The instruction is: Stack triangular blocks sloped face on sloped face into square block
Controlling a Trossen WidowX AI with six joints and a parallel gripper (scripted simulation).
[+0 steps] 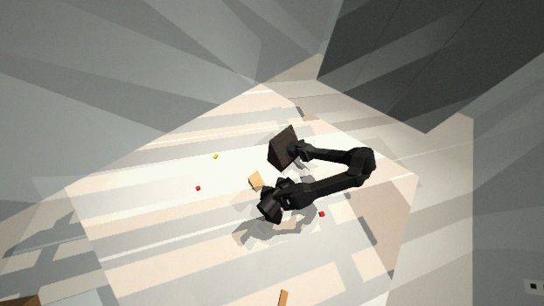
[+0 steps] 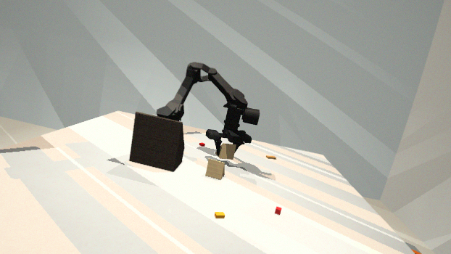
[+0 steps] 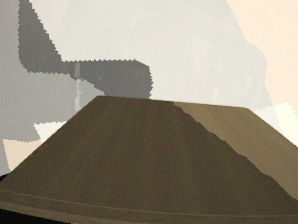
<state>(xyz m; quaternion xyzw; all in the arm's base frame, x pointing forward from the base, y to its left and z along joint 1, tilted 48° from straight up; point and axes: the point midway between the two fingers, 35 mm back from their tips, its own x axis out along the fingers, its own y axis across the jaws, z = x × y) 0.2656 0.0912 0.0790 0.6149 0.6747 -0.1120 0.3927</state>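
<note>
Right now my gripper tip is 1 cm to the left of the tan triangular block and 1 cm below it. Also, from my gripper tip: brown piece (23 cm ahead, 23 cm to the left, 3 cm below).
</note>
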